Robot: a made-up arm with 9 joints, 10 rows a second.
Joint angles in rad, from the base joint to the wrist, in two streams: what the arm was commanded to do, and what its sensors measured. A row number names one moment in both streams.
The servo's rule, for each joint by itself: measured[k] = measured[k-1] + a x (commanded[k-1-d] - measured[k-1]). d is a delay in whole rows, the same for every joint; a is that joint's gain. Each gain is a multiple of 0.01, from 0.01 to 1. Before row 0 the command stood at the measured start. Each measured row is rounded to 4 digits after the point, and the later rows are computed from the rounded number. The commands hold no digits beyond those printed.
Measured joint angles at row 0:
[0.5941 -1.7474 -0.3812 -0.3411 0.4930 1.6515 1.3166 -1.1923 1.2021]
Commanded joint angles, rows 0 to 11:
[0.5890 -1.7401 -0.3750 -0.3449 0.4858 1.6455 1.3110 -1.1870 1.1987]
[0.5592 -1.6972 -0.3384 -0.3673 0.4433 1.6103 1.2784 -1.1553 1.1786]
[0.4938 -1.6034 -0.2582 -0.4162 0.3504 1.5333 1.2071 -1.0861 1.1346]
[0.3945 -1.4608 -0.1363 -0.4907 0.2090 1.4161 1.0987 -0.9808 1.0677]
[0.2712 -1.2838 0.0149 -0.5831 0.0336 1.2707 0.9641 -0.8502 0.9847]
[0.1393 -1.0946 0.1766 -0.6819 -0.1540 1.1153 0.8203 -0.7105 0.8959]
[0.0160 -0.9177 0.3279 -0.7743 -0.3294 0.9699 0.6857 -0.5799 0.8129]
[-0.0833 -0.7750 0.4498 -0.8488 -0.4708 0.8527 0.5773 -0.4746 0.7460]
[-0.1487 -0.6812 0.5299 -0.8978 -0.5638 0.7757 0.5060 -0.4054 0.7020]
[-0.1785 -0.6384 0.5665 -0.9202 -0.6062 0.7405 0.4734 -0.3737 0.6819]
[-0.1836 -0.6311 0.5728 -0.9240 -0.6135 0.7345 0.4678 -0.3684 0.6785]
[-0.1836 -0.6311 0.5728 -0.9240 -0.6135 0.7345 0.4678 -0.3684 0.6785]
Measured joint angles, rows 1 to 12:
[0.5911 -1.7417 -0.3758 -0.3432 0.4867 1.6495 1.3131 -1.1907 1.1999]
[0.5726 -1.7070 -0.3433 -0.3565 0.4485 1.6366 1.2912 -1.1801 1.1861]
[0.5269 -1.6262 -0.2693 -0.3893 0.3622 1.6025 1.2382 -1.1519 1.1526]
[0.4501 -1.4972 -0.1536 -0.4451 0.2274 1.5410 1.1503 -1.1006 1.0974]
[0.3463 -1.3307 -0.0070 -0.5210 0.0569 1.4518 1.0330 -1.0255 1.0241]
[0.2262 -1.1465 0.1527 -0.6095 -0.1287 1.3408 0.8990 -0.9310 0.9408]
[0.1043 -0.9680 0.3051 -0.7001 -0.3053 1.2184 0.7646 -0.8257 0.8577]
[-0.0045 -0.8175 0.4310 -0.7819 -0.4509 1.0977 0.6466 -0.7204 0.7851]
[-0.0881 -0.7112 0.5170 -0.8456 -0.5503 0.9914 0.5580 -0.6259 0.7311]
[-0.1405 -0.6544 0.5601 -0.8866 -0.5995 0.9086 0.5047 -0.5502 0.6991]
[-0.1655 -0.6362 0.5711 -0.9072 -0.6118 0.8511 0.4815 -0.4957 0.6857]
[-0.1760 -0.6322 0.5726 -0.9164 -0.6133 0.8126 0.4729 -0.4575 0.6810]
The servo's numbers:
d 0
a 0.58 0.78 0.87 0.55 0.88 0.33 0.63 0.30 0.65

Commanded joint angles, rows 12 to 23:
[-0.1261 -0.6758 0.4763 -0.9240 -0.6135 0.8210 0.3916 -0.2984 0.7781]
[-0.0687 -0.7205 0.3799 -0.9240 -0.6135 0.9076 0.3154 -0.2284 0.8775]
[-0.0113 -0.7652 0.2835 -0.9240 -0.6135 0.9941 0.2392 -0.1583 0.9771]
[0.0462 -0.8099 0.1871 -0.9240 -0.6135 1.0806 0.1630 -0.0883 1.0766]
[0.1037 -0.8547 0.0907 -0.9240 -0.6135 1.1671 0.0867 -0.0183 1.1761]
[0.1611 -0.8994 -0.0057 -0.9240 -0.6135 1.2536 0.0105 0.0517 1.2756]
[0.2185 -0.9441 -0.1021 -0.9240 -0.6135 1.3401 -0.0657 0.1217 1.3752]
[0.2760 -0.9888 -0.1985 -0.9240 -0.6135 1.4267 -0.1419 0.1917 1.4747]
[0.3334 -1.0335 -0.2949 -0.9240 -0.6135 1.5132 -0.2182 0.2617 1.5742]
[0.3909 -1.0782 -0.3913 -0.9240 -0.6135 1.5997 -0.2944 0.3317 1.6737]
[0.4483 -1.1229 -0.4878 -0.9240 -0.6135 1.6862 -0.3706 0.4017 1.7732]
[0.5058 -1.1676 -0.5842 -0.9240 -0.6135 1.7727 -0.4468 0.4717 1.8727]
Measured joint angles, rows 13 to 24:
[-0.1471 -0.6662 0.4888 -0.9206 -0.6135 0.8154 0.4217 -0.4098 0.7441]
[-0.1016 -0.7086 0.3941 -0.9225 -0.6135 0.8458 0.3547 -0.3554 0.8308]
[-0.0492 -0.7527 0.2979 -0.9233 -0.6135 0.8947 0.2819 -0.2963 0.9259]
[0.0061 -0.7973 0.2015 -0.9237 -0.6135 0.9560 0.2070 -0.2339 1.0239]
[0.0627 -0.8421 0.1051 -0.9239 -0.6135 1.0257 0.1312 -0.1692 1.1228]
[0.1198 -0.8868 0.0087 -0.9240 -0.6135 1.1009 0.0552 -0.1029 1.2221]
[0.1770 -0.9315 -0.0877 -0.9240 -0.6135 1.1798 -0.0210 -0.0355 1.3216]
[0.2344 -0.9762 -0.1841 -0.9240 -0.6135 1.2613 -0.0972 0.0327 1.4211]
[0.2918 -1.0209 -0.2805 -0.9240 -0.6135 1.3444 -0.1734 0.1014 1.5206]
[0.3493 -1.0656 -0.3769 -0.9240 -0.6135 1.4286 -0.2496 0.1705 1.6201]
[0.4067 -1.1103 -0.4734 -0.9240 -0.6135 1.5136 -0.3258 0.2399 1.7196]
[0.4642 -1.1550 -0.5698 -0.9240 -0.6135 1.5991 -0.4020 0.3094 1.8191]

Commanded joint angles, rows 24 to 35:
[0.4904 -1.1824 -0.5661 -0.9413 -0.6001 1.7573 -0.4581 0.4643 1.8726]
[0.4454 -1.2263 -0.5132 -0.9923 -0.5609 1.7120 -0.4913 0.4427 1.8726]
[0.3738 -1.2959 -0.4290 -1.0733 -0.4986 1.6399 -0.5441 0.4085 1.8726]
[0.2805 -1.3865 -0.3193 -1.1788 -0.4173 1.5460 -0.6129 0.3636 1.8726]
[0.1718 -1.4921 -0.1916 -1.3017 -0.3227 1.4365 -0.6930 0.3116 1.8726]
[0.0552 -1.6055 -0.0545 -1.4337 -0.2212 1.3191 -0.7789 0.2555 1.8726]
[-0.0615 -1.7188 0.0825 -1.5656 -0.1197 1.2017 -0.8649 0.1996 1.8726]
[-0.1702 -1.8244 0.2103 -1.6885 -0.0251 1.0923 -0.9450 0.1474 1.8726]
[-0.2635 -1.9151 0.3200 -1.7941 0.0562 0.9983 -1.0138 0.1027 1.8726]
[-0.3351 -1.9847 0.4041 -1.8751 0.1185 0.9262 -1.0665 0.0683 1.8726]
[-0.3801 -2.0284 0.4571 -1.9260 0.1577 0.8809 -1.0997 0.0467 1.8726]
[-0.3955 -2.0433 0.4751 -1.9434 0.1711 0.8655 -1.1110 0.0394 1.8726]
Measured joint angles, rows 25 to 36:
[0.4794 -1.1764 -0.5666 -0.9335 -0.6017 1.6513 -0.4373 0.3559 1.8539]
[0.4597 -1.2153 -0.5201 -0.9658 -0.5658 1.6713 -0.4713 0.3819 1.8661]
[0.4099 -1.2782 -0.4408 -1.0249 -0.5067 1.6609 -0.5172 0.3899 1.8703]
[0.3348 -1.3627 -0.3351 -1.1095 -0.4280 1.6230 -0.5775 0.3820 1.8718]
[0.2403 -1.4636 -0.2103 -1.2152 -0.3353 1.5615 -0.6503 0.3609 1.8723]
[0.1329 -1.5743 -0.0748 -1.3354 -0.2349 1.4815 -0.7313 0.3293 1.8725]
[0.0201 -1.6870 0.0621 -1.4620 -0.1335 1.3892 -0.8155 0.2904 1.8726]
[-0.0903 -1.7942 0.1910 -1.5866 -0.0381 1.2912 -0.8971 0.2475 1.8726]
[-0.1908 -1.8885 0.3032 -1.7007 0.0449 1.1945 -0.9706 0.2041 1.8726]
[-0.2745 -1.9635 0.3910 -1.7966 0.1097 1.1060 -1.0310 0.1634 1.8726]
[-0.3357 -2.0141 0.4485 -1.8678 0.1519 1.0317 -1.0743 0.1284 1.8726]
[-0.3704 -2.0369 0.4716 -1.9094 0.1688 0.9769 -1.0974 0.1017 1.8726]

